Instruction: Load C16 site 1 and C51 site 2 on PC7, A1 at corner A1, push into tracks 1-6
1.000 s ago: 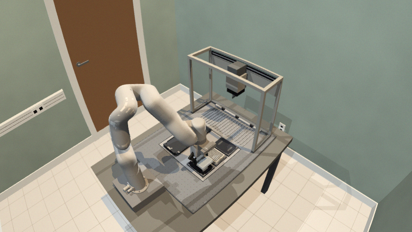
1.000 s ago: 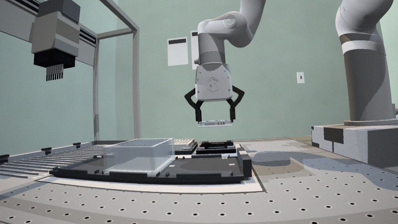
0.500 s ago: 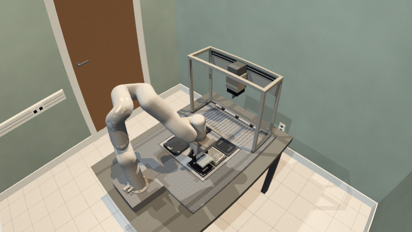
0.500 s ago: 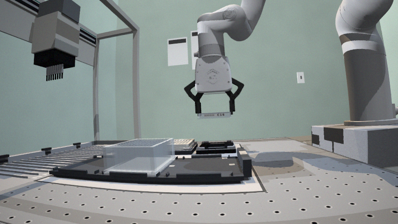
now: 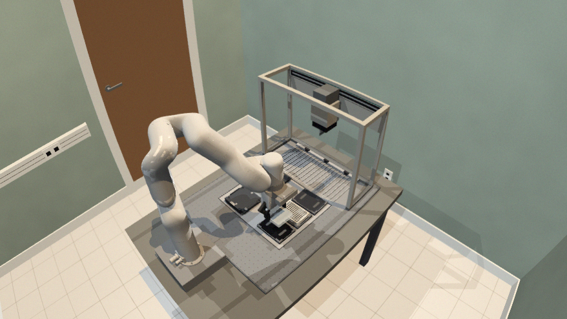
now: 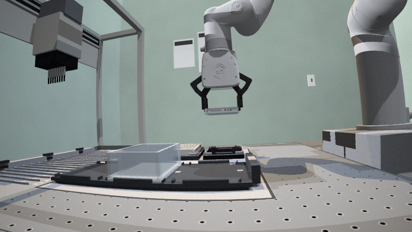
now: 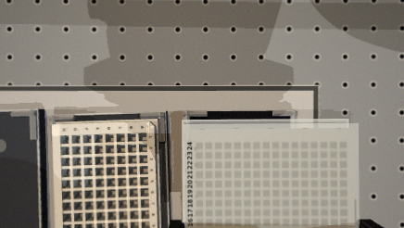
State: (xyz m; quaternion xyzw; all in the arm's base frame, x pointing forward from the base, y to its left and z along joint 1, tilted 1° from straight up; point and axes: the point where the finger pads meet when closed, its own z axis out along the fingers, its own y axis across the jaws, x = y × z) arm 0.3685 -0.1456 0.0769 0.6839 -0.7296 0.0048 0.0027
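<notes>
The carrier PC7 is 13 cm ahead of my hand, 22 cm to the left of it and 11 cm below it. Round my hand: 384-well plate C16: 1 cm below; nest S3: 22 cm ahead, 1 cm to the right, 12 cm below; nest S1: 12 cm below.
</notes>
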